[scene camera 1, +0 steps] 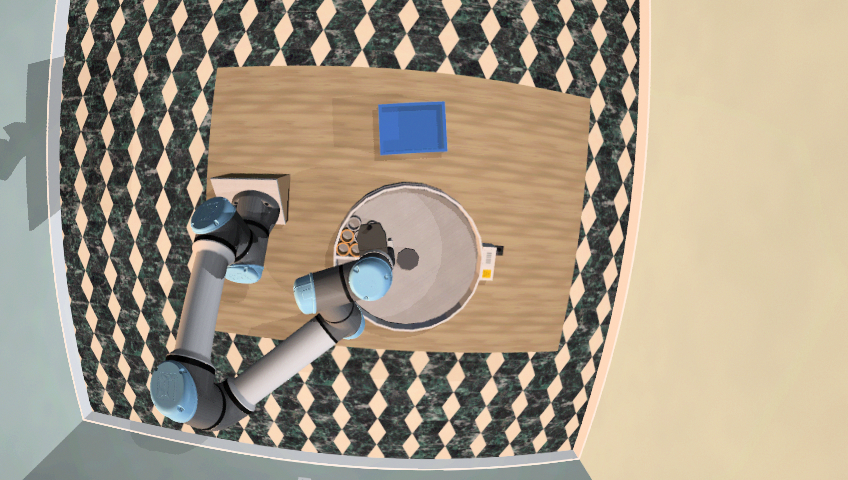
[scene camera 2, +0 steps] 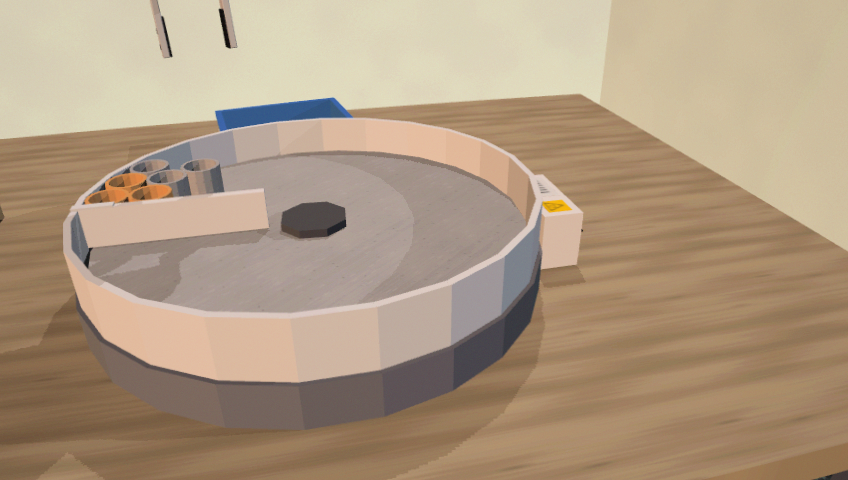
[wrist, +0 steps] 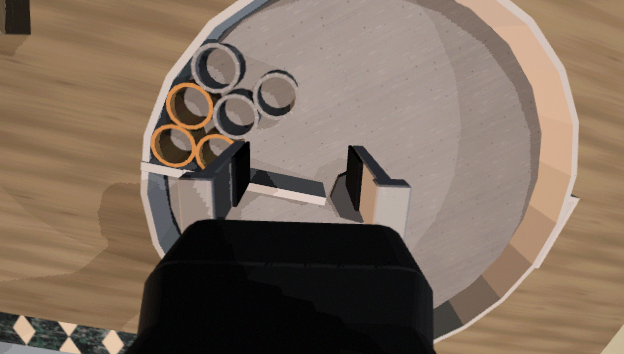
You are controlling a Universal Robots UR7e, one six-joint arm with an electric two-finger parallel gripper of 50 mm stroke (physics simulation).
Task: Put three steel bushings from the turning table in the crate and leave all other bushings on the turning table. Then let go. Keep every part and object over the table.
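Frame: origin at the arm's base, x left, y back, z up, level; centimetres.
Seen in the pictures: gripper, fingertip midpoint: (scene camera 2: 200, 51) (wrist: 298, 163); arm's base, link origin: (scene camera 1: 255, 206).
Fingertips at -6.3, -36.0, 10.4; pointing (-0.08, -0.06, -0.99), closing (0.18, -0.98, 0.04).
Pixels of each thing's middle, then the offset from my fingertips to it, as dx, dy, dz. "spot": a spot on its surface instead.
- blue crate, body centre: (scene camera 2: 285, 132) (scene camera 1: 412, 127) +30.1, -7.3, -18.1
- pale divider, surface spot: (wrist: 290, 194) spot: -7.1, -1.0, -11.4
- dark hub, body centre: (scene camera 2: 314, 219) (wrist: 360, 194) (scene camera 1: 407, 259) -7.2, -8.6, -14.9
- white control box, surface spot: (scene camera 2: 560, 237) spot: -12.5, -31.7, -17.2
Three steel bushings, the first (wrist: 202, 76) (scene camera 2: 149, 168) by the rim, the second (wrist: 225, 121) (scene camera 2: 172, 185) beside it and the third (wrist: 262, 101) (scene camera 2: 208, 178) toward the inside, stand upright on the turning table (scene camera 1: 440, 285) (scene camera 2: 333, 344) (wrist: 380, 100). Three orange bushings, the first (wrist: 177, 113), the second (wrist: 162, 151) and the third (wrist: 201, 150), stand beside them; a finger partly covers the third. The blue crate (scene camera 1: 443, 127) (scene camera 2: 285, 115) shows no parts inside in scene camera 1. My gripper (scene camera 2: 198, 51) (wrist: 298, 163) is open and empty, high above the turning table; its fingers are hidden in scene camera 1.
A pale divider (scene camera 2: 178, 218) (wrist: 290, 194) runs inward from the raised rim, beside the orange bushings. A dark hub (scene camera 1: 408, 258) (scene camera 2: 313, 218) stands at the turning table's centre. A white control box (scene camera 1: 487, 261) (scene camera 2: 560, 237) sits at its outer side.
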